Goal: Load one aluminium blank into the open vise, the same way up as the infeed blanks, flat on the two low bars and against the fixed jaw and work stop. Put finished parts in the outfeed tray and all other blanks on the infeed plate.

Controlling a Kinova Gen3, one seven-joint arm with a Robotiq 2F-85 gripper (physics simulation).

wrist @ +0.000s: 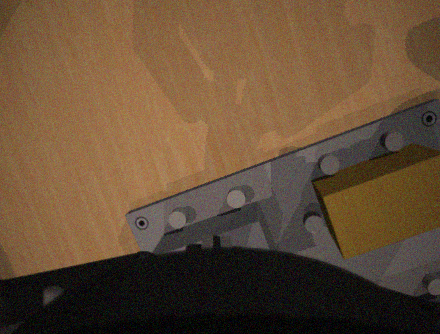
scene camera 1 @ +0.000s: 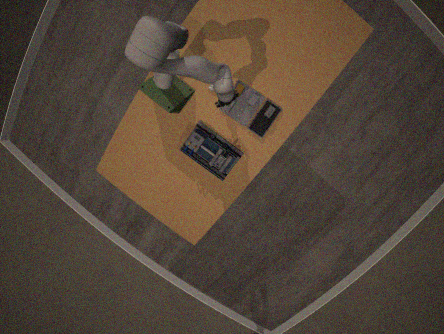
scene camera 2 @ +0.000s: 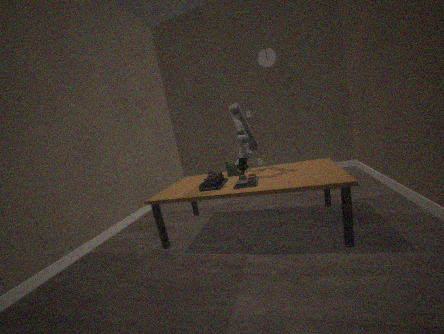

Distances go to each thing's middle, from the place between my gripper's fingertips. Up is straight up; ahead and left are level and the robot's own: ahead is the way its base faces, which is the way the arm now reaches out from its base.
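The grey infeed plate (scene camera 1: 246, 114) sits 40 mm below my hand, and it is also 50 mm ahead of my hand and 50 mm to the left of it. As for the brass blank (wrist: 380, 201), I find it 20 mm below my hand and 90 mm to the left of it.
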